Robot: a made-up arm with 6 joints. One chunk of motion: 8 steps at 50 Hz.
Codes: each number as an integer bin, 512 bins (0 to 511) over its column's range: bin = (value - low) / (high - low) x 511, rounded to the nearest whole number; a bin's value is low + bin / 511 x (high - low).
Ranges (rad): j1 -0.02..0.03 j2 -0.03..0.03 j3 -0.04..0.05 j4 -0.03..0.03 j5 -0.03..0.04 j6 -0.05..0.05
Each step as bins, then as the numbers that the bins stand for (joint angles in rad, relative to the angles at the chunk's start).
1 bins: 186 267 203 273 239 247
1 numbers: -0.0018 0.0014 -0.0042 0.0021 0.0027 -0.0017
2 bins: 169 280 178 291 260 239
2 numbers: -0.0035 0.0029 -0.0086 0.0042 0.0056 -0.0032
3 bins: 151 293 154 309 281 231
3 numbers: -0.0052 0.0044 -0.0129 0.0063 0.0085 -0.0048
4 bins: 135 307 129 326 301 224
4 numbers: -0.0068 0.0060 -0.0173 0.0083 0.0112 -0.0062
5 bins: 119 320 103 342 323 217
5 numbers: -0.0084 0.0076 -0.0219 0.0102 0.0142 -0.0075
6 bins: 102 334 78 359 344 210
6 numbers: -0.0100 0.0092 -0.0263 0.0122 0.0171 -0.0089
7 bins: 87 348 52 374 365 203
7 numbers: -0.0115 0.0109 -0.0308 0.0139 0.0200 -0.0103
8 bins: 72 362 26 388 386 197
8 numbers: -0.0130 0.0125 -0.0354 0.0156 0.0229 -0.0114
